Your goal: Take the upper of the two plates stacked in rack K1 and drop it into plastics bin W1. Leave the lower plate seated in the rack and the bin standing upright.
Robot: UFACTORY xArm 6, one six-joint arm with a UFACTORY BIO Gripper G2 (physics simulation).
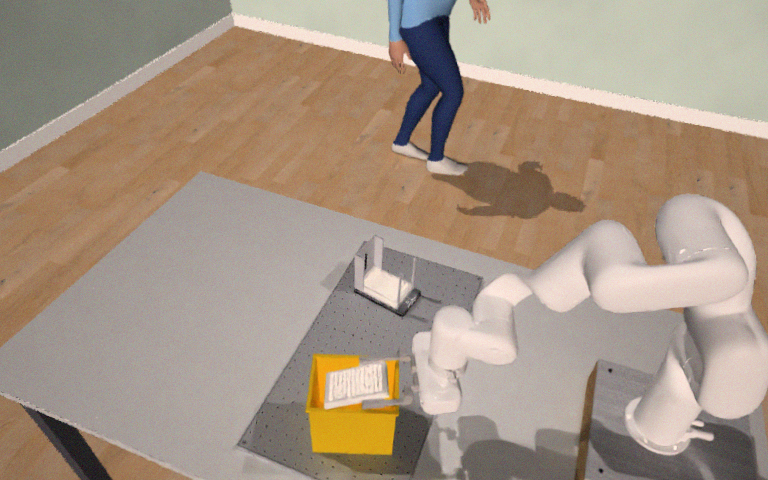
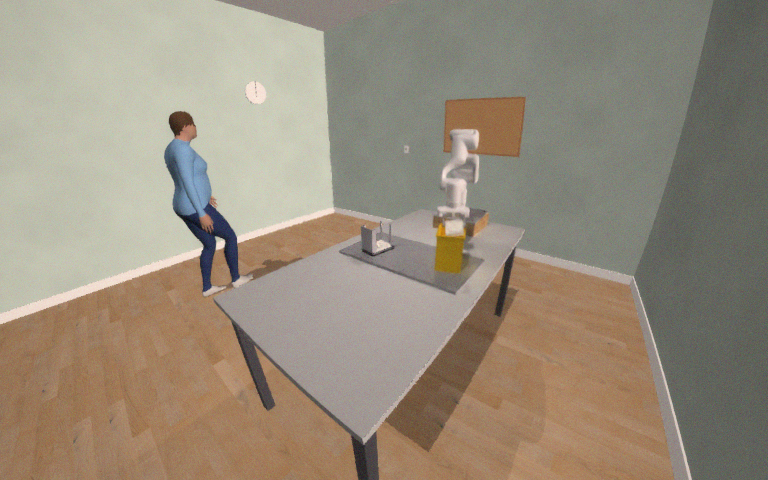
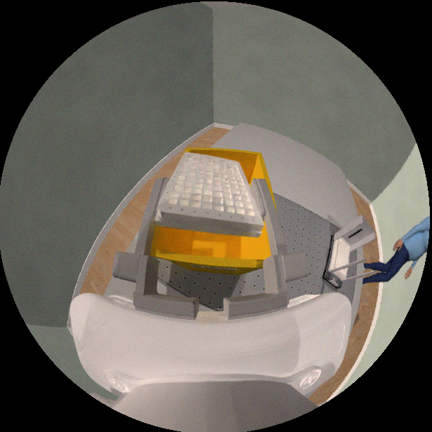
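Pixels of known places: end effector, tool point: (image 1: 371, 381) (image 2: 454, 224); arm's base, origin of the base link: (image 1: 655, 425).
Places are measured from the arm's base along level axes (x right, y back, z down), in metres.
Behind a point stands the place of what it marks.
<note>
A whitish plate with a grid of wells (image 1: 356, 383) @(x -0.145, y -0.616, z -0.110 m) (image 2: 453, 227) @(x -0.142, y -0.619, z -0.109 m) (image 3: 212, 187) is between the two long fingers of my gripper (image 1: 364, 383) @(x -0.136, y -0.588, z -0.114 m) (image 3: 210, 184), which is shut on it by opposite sides. The plate is tilted and over the opening of the yellow plastics bin W1 (image 1: 352, 433) @(x -0.194, y -0.609, z -0.003 m) (image 2: 449, 251) @(x -0.157, y -0.706, z -0.023 m) (image 3: 210, 263), about at rim height; whether it touches the rim I cannot tell. The bin stands upright. Rack K1 (image 1: 359, 274) @(x 0.239, y -0.721, z 0.003 m) (image 2: 368, 240) @(x 0.274, y -0.726, z 0.001 m) (image 3: 364, 226) holds the white lower plate (image 1: 387, 286) @(x 0.264, y -0.647, z 0.054 m) (image 2: 382, 245) @(x 0.236, y -0.646, z 0.052 m) (image 3: 340, 257), lying flat at its base.
Bin and rack stand apart on a dark perforated board (image 1: 334, 333) @(x 0.095, y -0.745, z 0.084 m) (image 2: 404, 260) @(x 0.077, y -0.694, z 0.084 m) (image 3: 305, 220) on the grey table (image 1: 226, 283) @(x 0.185, y -1.092, z 0.097 m) (image 2: 339, 322) @(x 0.066, y -1.228, z 0.097 m). The rack has upright panels and thin posts. A person (image 1: 433, 79) (image 2: 192, 186) (image 3: 412, 247) stands on the floor beyond the table.
</note>
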